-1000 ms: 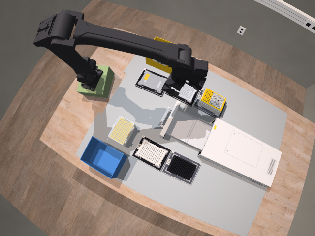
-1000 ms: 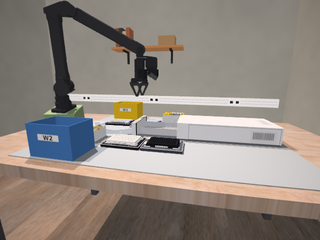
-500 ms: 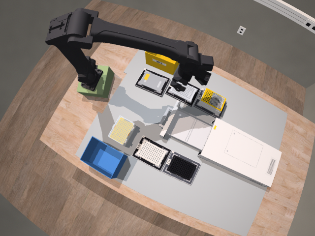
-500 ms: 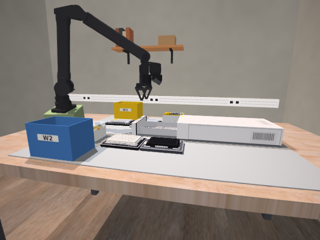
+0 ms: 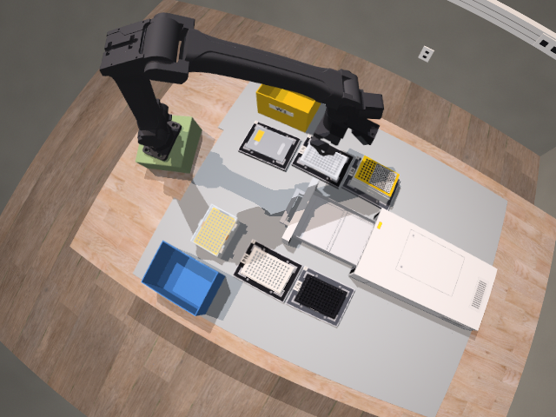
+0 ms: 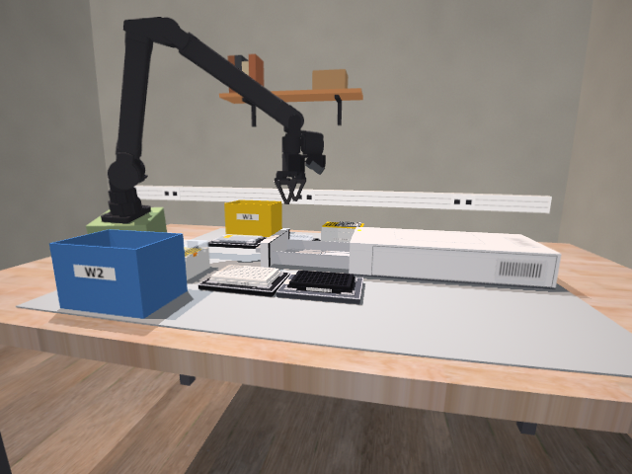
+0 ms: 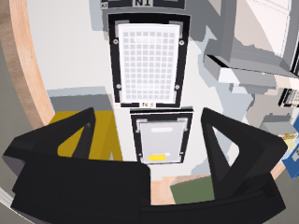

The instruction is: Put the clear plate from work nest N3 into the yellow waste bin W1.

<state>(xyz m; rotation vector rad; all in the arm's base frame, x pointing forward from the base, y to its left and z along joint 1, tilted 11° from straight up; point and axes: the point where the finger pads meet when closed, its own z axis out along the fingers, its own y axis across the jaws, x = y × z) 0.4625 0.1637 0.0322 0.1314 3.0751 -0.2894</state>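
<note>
Now: hand 13 cm above the clear plate. Round my hand: yellow tip box (16 cm ahead, 9 cm below, 1 cm to the right); black work nest N3 (14 cm below); label n1 (13 cm below, 10 cm ahead).
</note>
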